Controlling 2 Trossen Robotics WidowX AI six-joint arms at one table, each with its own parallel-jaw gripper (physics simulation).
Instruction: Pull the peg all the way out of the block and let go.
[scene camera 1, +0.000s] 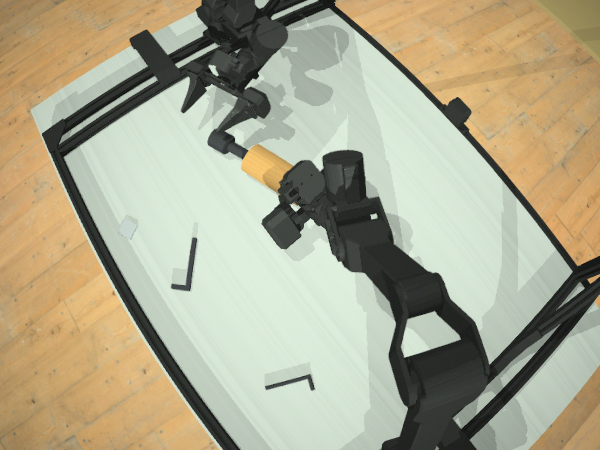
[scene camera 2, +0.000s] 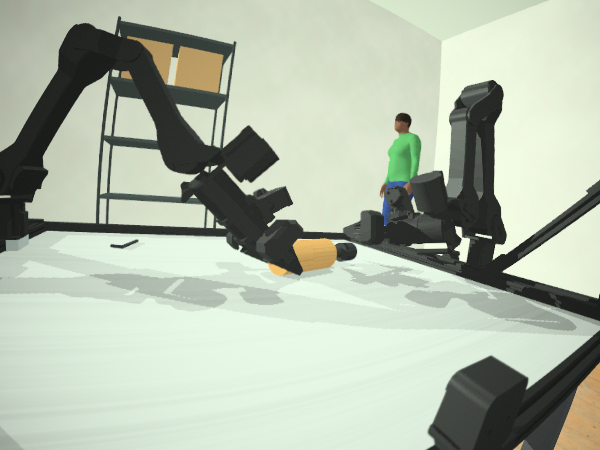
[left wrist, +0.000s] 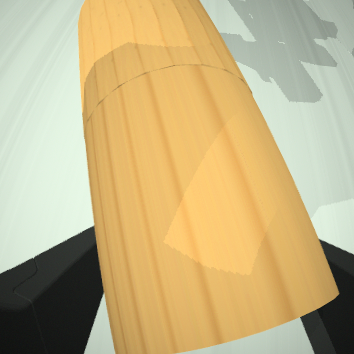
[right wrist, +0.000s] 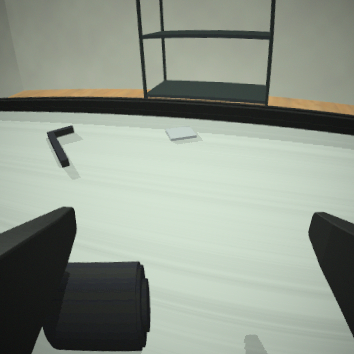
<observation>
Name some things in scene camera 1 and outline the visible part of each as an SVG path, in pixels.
The left gripper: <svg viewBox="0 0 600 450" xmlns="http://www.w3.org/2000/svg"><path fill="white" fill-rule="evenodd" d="M310 160L299 161L283 175L283 179L279 182L281 187L278 189L280 204L262 219L263 227L281 249L287 249L302 237L300 231L303 230L304 224L309 219L312 219L317 226L322 226L326 229L323 225L323 213L330 202L326 196L323 169L319 171ZM293 202L301 207L296 212L290 206L290 204Z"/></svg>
The right gripper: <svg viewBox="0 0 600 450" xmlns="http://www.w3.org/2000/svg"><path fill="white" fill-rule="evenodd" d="M185 67L190 78L190 84L181 108L182 113L189 110L207 92L205 87L211 84L237 97L234 108L216 129L217 134L248 119L257 119L257 116L265 119L269 114L271 105L266 94L253 87L248 87L245 90L245 87L252 79L257 80L259 77L258 72L261 70L260 63L252 55L244 51L232 52L228 55L216 49L208 64L216 66L215 69L218 76L212 73L207 64L198 60L191 60Z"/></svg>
A wooden block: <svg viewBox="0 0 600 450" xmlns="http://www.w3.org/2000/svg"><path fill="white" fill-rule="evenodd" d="M256 144L244 157L241 170L280 195L278 189L281 187L279 182L293 165L263 146Z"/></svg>
</observation>
